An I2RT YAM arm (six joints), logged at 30 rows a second.
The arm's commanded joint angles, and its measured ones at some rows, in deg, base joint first. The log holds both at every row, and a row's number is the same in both.
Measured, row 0:
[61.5, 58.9, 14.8, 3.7, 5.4, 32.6]
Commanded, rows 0 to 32:
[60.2, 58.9, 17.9, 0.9, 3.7, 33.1]
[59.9, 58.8, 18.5, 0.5, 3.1, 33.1]
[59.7, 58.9, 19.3, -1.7, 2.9, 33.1]
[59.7, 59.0, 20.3, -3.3, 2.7, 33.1]
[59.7, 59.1, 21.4, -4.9, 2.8, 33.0]
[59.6, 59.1, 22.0, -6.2, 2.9, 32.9]
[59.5, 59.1, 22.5, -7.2, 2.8, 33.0]
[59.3, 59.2, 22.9, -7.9, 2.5, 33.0]
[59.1, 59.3, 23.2, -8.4, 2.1, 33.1]
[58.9, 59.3, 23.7, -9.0, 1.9, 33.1]
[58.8, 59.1, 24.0, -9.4, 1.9, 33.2]
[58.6, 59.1, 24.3, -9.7, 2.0, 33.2]
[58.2, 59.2, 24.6, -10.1, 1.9, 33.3]
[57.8, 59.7, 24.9, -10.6, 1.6, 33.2]
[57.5, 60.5, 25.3, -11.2, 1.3, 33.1]
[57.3, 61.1, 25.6, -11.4, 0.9, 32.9]
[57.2, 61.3, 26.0, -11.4, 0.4, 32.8]
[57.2, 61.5, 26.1, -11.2, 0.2, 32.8]
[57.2, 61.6, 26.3, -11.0, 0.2, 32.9]
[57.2, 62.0, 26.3, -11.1, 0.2, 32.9]
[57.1, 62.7, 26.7, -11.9, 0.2, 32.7]
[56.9, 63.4, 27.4, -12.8, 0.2, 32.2]
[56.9, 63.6, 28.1, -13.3, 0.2, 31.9]
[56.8, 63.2, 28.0, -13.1, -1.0, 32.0]
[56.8, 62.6, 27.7, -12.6, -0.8, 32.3]
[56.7, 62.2, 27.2, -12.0, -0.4, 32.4]
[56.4, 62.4, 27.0, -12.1, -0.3, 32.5]
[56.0, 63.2, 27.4, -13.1, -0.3, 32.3]
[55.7, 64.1, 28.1, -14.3, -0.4, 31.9]
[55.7, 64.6, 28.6, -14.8, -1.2, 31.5]
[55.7, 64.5, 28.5, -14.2, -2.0, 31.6]
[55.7, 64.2, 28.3, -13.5, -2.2, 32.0]
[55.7, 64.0, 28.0, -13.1, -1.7, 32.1]
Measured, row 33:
[56.1, 64.4, 26.8, -13.6, -0.7, 32.4]
